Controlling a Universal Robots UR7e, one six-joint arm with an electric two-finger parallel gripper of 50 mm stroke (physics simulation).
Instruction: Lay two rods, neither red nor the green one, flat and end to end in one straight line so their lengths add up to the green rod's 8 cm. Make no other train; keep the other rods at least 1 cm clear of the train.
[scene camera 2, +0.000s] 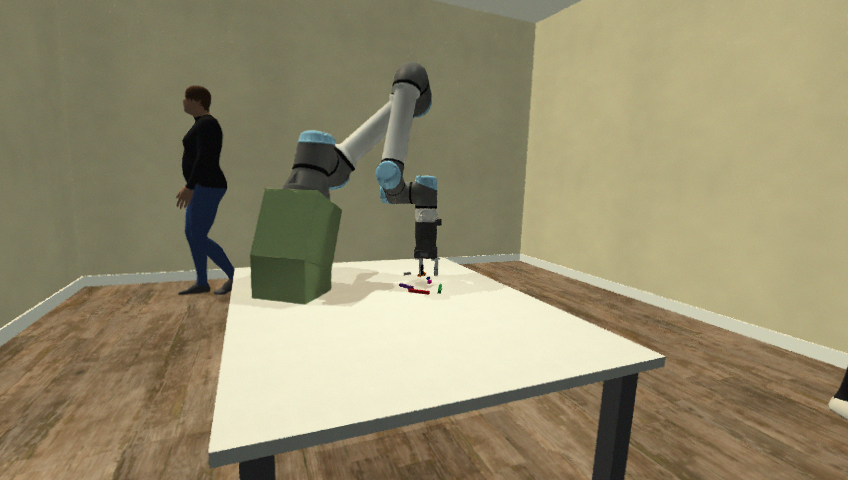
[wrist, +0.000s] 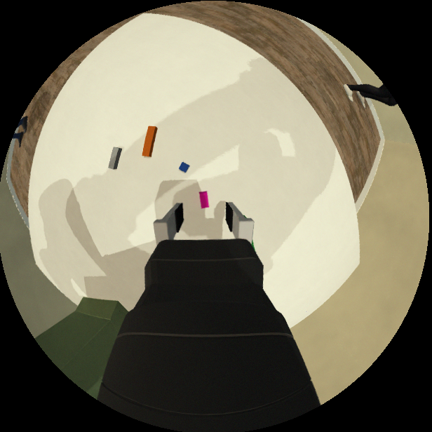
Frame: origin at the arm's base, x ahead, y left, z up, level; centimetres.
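Seen in the pictures: gripper, fingertip midpoint: (scene camera 2: 428, 275); arm's base at its link origin: (scene camera 2: 305, 199).
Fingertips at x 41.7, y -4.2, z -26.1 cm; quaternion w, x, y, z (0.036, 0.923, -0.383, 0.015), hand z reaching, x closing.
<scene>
Pixels of each thing's top centre, then the offset from my fingertips to it. Level surfaces: height alone.
- short magenta rod at its top centre: (scene camera 2: 429, 280) dx +0.6, dy +0.5, dz -2.0 cm
- small blue rod at its top centre: (scene camera 2: 428, 276) dx +1.9, dy +5.3, dz -2.0 cm
- shorter grey rod at its top centre: (scene camera 2: 407, 272) dx -3.4, dy +14.1, dz -2.0 cm
- green rod at its top centre: (scene camera 2: 440, 287) dx +0.9, dy -9.0, dz -2.0 cm
- purple rod at its top centre: (scene camera 2: 406, 284) dx -9.3, dy -3.5, dz -2.0 cm
- red rod at its top centre: (scene camera 2: 419, 290) dx -7.2, dy -10.5, dz -2.0 cm
- white table at its surface level: dz -3.0 cm
My gripper (scene camera 2: 428, 269) (wrist: 204, 211) is open and empty, pointing down above the table. In the wrist view, a short magenta rod (scene camera 2: 429, 281) (wrist: 204, 199) lies just beyond the fingertips, and a small blue rod (scene camera 2: 427, 277) (wrist: 184, 167) lies further out. An orange rod (scene camera 2: 421, 274) (wrist: 149, 141) and a shorter grey rod (scene camera 2: 407, 273) (wrist: 115, 158) lie apart, further left. The green rod (scene camera 2: 439, 289) is mostly hidden behind the right finger in the wrist view. A purple rod (scene camera 2: 405, 286) and a red rod (scene camera 2: 419, 292) lie close together in the scene view.
The white table (scene camera 2: 416, 362) (wrist: 115, 65) carries the rods. The green robot base block (scene camera 2: 291, 249) (wrist: 75, 335) stands at the left. A person in black (scene camera 2: 204, 154) stands behind the table at the left. Arm shadows fall across the table.
</scene>
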